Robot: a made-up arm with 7 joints.
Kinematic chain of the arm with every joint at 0, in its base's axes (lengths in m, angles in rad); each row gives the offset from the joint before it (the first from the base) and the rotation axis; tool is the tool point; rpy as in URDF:
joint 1: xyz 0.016 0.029 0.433 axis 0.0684 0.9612 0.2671
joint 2: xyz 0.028 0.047 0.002 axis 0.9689 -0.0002 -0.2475
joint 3: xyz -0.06 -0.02 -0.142 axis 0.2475 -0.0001 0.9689
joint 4: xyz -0.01 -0.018 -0.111 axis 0.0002 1 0
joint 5: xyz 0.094 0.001 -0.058 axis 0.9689 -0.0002 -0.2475
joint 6: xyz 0.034 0.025 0.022 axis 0.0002 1 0
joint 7: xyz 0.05 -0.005 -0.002 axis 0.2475 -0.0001 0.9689
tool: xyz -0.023 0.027 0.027 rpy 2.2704 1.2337 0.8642
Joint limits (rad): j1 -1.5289..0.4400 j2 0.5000..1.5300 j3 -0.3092..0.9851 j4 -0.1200..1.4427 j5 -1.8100..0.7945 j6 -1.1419..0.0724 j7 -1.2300..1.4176
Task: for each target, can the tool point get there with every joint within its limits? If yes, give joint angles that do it. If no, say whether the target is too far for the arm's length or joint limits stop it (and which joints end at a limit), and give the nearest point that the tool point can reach.
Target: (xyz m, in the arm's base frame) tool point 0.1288 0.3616 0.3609
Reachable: yes | joints 0.0297 1.2316 0.5989 0.4347 0.3737 -0.5837 0.5620
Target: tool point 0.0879 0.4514 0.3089
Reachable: yes | joints 0.1852 1.2172 -0.1223 0.4132 -1.2361 -0.7182 -0.6749
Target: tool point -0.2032 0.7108 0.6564
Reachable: no: too far | nearest point -0.0908 0.5290 0.4989 | short by 0.266 m
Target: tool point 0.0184 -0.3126 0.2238
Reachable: no: joint limits stop it (at a limit: joint 2, joint 3, joint 4, joint 5, joint 7) | nearest point 0.0733 0.0610 0.2065 | short by 0.378 m
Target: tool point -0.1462 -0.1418 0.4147
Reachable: no: joint limits stop it (at a limit: joint 1, joint 2, joint 3, joint 4, joint 5, joint 6, joint 7) | nearest point -0.0131 0.0697 0.2093 | short by 0.323 m
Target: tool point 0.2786 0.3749 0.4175
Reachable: yes | joints -0.8249 0.9516 0.2396 0.1783 -1.2984 -0.6415 -0.9445
